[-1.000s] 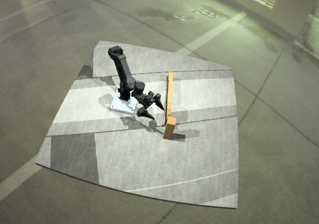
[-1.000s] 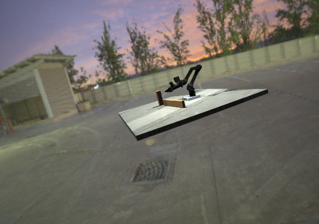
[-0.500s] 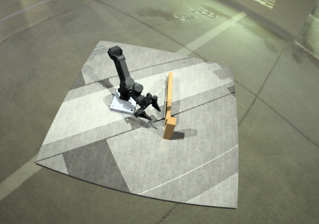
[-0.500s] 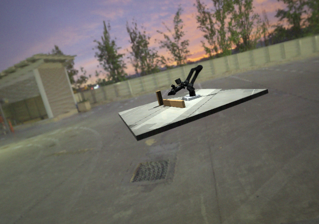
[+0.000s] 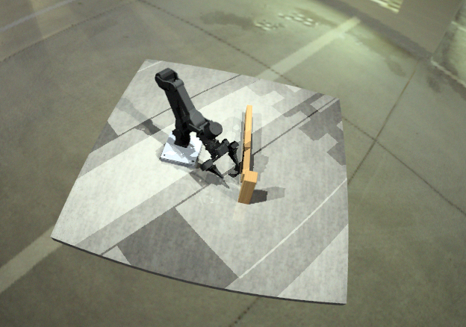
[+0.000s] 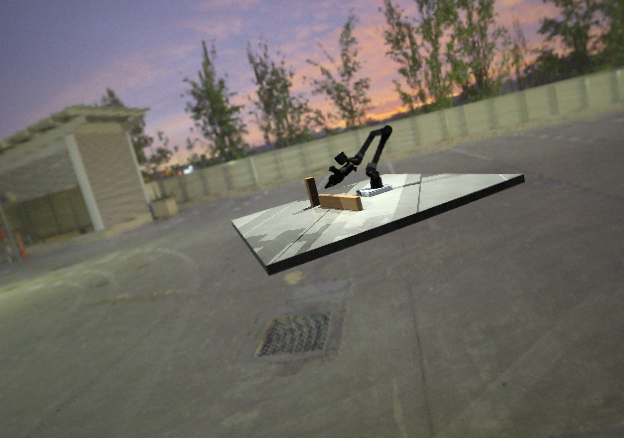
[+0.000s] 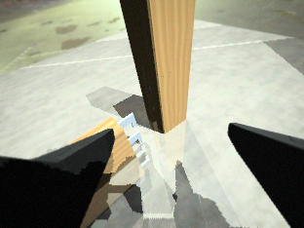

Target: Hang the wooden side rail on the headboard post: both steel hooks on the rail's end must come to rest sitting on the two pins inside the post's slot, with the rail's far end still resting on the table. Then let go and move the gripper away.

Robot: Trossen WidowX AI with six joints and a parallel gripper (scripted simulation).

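Right now the wooden headboard post is 90 mm ahead of my gripper tip, 40 mm to the right of it and 10 mm below it.
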